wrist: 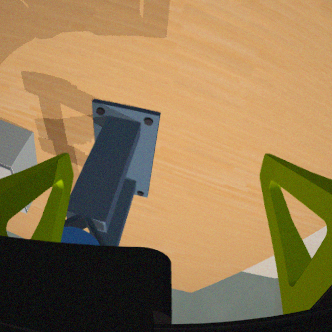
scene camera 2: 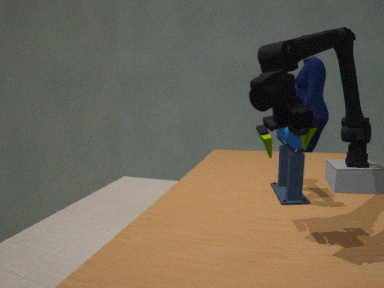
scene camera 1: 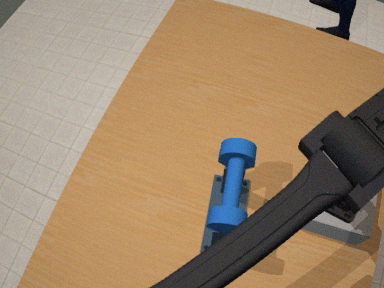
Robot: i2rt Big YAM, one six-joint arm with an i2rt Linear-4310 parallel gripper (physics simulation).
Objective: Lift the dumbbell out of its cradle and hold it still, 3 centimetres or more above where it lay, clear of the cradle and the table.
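Pixels of known places: gripper, fingertip midpoint: (wrist: 166, 163) (scene camera 2: 287, 153); arm's base at its link origin: (scene camera 2: 356, 164).
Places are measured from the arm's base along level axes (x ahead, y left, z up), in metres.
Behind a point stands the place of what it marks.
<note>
The blue dumbbell (scene camera 1: 234, 182) @[x 0.256, y 0.165, z 0.151 m] (scene camera 2: 289, 137) @[x 0.253, y 0.264, z 0.133 m] (wrist: 79, 236) @[x 0.228, y 0.254, z 0.103 m] lies along the top of the grey-blue cradle (scene camera 1: 217, 195) @[x 0.305, y 0.130, z -0.084 m] (scene camera 2: 296, 175) @[x 0.224, y 0.250, z 0.005 m] (wrist: 107, 165) @[x 0.229, y 0.252, z 0.003 m], which stands upright on the table. In the wrist view a small part of the dumbbell shows beside the left finger; the black housing hides the rest. My gripper (scene camera 2: 287, 153) @[x 0.235, y 0.439, z 0.116 m] (wrist: 166, 163) @[x 0.235, y 0.439, z 0.116 m] is open and empty, with its green fingers pointing down. In scene camera 2 the fingertips are on either side of the cradle's top; the wrist view shows the cradle nearer the left finger. The fingers do not show in scene camera 1.
The arm (scene camera 1: 250, 230) @[x 0.179, y 0.319, z 0.448 m] (scene camera 2: 351, 85) @[x 0.047, y 0.098, z 0.309 m] crosses over the near end of the cradle in scene camera 1. Its grey base block (scene camera 1: 345, 232) @[x -0.045, y 0.078, z -0.013 m] (scene camera 2: 350, 179) @[x 0.028, y 0.092, z -0.038 m] (wrist: 15, 142) @[x 0.068, y 0.099, z -0.056 m] sits on the wooden table (scene camera 1: 150, 125) @[x 0.586, y 0.041, z -0.092 m] (scene camera 2: 200, 225) @[x 0.451, y 0.521, z -0.092 m] (wrist: 225, 100) @[x 0.322, y 0.359, z -0.092 m]. A person in blue (scene camera 2: 315, 90) stands beyond the table.
</note>
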